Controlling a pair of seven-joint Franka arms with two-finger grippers.
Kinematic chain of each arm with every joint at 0, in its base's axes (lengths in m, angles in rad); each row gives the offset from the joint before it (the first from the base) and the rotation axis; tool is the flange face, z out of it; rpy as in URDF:
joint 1: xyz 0 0 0.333 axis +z
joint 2: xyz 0 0 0 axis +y
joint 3: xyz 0 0 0.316 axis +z
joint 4: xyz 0.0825 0 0 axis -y
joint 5: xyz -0.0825 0 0.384 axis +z
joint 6: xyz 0 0 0 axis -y
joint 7: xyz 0.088 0 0 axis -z
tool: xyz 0 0 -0.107 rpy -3.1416 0 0
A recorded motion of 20 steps. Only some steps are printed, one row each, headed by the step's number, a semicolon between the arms.
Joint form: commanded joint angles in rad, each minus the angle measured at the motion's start. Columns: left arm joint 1, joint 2, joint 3, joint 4, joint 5, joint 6, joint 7; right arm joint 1, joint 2, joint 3, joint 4, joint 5, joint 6, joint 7.
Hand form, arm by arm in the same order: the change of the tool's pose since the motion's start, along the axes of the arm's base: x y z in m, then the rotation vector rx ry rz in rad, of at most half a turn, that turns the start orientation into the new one. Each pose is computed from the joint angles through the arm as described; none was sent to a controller.
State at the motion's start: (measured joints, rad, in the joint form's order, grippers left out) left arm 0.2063 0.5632 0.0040 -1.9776 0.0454 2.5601 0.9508; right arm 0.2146 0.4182 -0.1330 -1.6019 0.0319 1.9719 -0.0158
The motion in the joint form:
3: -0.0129 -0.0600 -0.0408 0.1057 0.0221 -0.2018 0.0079; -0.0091 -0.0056 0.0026 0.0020 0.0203 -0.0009 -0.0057
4: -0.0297 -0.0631 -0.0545 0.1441 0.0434 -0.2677 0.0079; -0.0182 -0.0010 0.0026 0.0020 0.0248 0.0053 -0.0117
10: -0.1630 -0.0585 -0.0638 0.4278 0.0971 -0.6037 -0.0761; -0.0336 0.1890 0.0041 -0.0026 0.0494 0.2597 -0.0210
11: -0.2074 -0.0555 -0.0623 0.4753 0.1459 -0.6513 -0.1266; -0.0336 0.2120 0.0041 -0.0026 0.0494 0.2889 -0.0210
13: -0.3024 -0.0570 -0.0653 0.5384 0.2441 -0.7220 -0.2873; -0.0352 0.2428 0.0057 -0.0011 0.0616 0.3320 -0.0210
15: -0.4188 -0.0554 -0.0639 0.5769 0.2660 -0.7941 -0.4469; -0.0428 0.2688 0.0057 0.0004 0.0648 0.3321 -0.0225
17: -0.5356 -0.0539 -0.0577 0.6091 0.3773 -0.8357 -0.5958; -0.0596 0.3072 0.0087 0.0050 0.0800 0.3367 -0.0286
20: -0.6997 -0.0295 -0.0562 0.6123 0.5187 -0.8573 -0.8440; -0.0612 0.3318 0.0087 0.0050 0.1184 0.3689 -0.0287
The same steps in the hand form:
3: 0.0283 -0.0259 0.0617 -0.0038 0.0356 -0.0666; 0.0003 -0.0032 0.0045 0.0208 -0.0051 -0.0096
4: 0.0363 -0.0426 0.0742 0.0048 0.0612 -0.1071; 0.0018 -0.0089 0.0019 0.0246 -0.0065 -0.0146
10: 0.0805 -0.1237 0.1691 0.0669 0.1168 -0.1639; 0.0290 -0.0163 -0.1072 0.0210 -0.0688 -0.0304
11: 0.0852 -0.1485 0.1856 0.1200 0.1149 -0.1684; 0.0307 -0.0164 -0.1205 0.0177 -0.0754 -0.0299
13: 0.0858 -0.2060 0.2120 0.2273 0.0865 -0.1240; 0.0333 -0.0165 -0.1373 0.0237 -0.0893 -0.0374
15: 0.0720 -0.2796 0.2242 0.2689 0.0765 -0.0709; 0.0317 -0.0221 -0.1547 0.0209 -0.0654 -0.0457
17: 0.0563 -0.3436 0.2385 0.3831 0.0014 -0.0487; 0.0299 -0.0321 -0.1791 0.0269 -0.0364 -0.0643
20: 0.0208 -0.4371 0.2275 0.5069 -0.1293 0.0007; 0.0302 -0.0331 -0.1933 0.0499 -0.0444 -0.0929

